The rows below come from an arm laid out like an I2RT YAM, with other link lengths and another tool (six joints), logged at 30 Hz.
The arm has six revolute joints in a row. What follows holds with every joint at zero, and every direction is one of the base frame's.
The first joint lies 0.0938 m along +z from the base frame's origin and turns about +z.
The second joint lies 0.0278 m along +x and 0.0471 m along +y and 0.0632 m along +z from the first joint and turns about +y.
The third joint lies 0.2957 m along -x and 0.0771 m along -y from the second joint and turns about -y.
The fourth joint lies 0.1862 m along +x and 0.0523 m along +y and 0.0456 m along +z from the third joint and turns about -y.
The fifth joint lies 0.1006 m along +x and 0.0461 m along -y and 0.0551 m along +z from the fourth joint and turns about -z.
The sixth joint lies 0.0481 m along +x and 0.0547 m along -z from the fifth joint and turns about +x.
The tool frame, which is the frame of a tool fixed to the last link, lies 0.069 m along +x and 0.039 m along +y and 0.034 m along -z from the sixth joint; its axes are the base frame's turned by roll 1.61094, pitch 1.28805 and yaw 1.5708 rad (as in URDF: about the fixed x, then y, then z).
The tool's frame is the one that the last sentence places.
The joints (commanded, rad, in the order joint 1, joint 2, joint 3, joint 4, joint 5, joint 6), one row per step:
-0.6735 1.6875 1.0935 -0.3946 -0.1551 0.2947
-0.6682 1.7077 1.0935 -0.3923 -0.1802 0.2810
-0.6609 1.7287 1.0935 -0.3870 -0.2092 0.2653
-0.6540 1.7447 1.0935 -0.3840 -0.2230 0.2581
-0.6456 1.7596 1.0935 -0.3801 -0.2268 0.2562
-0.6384 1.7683 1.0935 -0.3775 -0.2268 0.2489
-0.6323 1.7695 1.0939 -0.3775 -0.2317 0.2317
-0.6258 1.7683 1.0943 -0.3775 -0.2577 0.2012
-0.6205 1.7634 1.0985 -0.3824 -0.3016 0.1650
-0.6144 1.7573 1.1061 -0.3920 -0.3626 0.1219
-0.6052 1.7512 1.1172 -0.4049 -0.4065 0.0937
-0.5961 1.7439 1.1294 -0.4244 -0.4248 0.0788
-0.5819 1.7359 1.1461 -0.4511 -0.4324 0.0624
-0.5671 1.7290 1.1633 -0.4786 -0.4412 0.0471
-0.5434 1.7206 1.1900 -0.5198 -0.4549 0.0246
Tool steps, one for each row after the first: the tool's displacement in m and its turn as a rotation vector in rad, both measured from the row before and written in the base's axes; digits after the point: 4 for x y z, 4 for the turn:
0.0023 0.0036 -0.0051 0.0205 0.0037 0.0303
0.0030 0.0043 -0.0048 0.0208 -0.0002 0.0357
0.0022 0.0029 -0.0041 0.0135 0.0041 0.0200
0.0023 0.0023 -0.0041 0.0083 0.0070 0.0119
0.0014 0.0018 -0.0027 -0.0002 0.0057 0.0134
0.0005 0.0023 -0.0004 -0.0051 -0.0001 0.0231
0.0006 0.0047 0.0013 0.0011 -0.0119 0.0451
0.0006 0.0061 0.0040 0.0086 -0.0236 0.0573
0.0006 0.0079 0.0059 0.0158 -0.0335 0.0719
0.0012 0.0069 0.0060 0.0117 -0.0263 0.0539
0.0003 0.0049 0.0047 0.0039 -0.0100 0.0301
0.0004 0.0055 0.0047 -0.0035 -0.0034 0.0309
0.0004 0.0059 0.0046 -0.0012 -0.0029 0.0312
0.0007 0.0092 0.0067 -0.0005 -0.0040 0.0481

